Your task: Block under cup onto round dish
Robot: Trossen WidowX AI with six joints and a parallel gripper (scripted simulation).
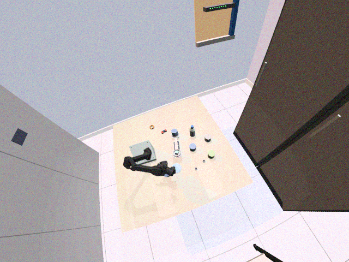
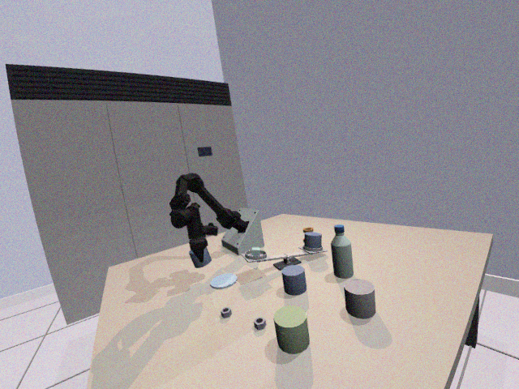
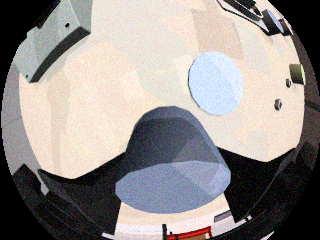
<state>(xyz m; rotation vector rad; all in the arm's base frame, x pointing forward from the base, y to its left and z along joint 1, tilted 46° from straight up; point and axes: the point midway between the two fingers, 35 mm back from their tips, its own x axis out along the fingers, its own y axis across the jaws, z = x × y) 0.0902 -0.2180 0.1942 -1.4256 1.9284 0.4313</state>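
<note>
Now: gripper tip 170 mm short of the pale teal block, 150 mm to the right of it and 10 mm below it. The rest, counted from my gripper tip: green bottle 440 mm ahead, 300 mm to the left, 30 mm above; green cylinder 480 mm ahead, 40 mm to the right, 40 mm below; round pale-blue dish 100 mm ahead, 80 mm below, 30 mm to the left.
</note>
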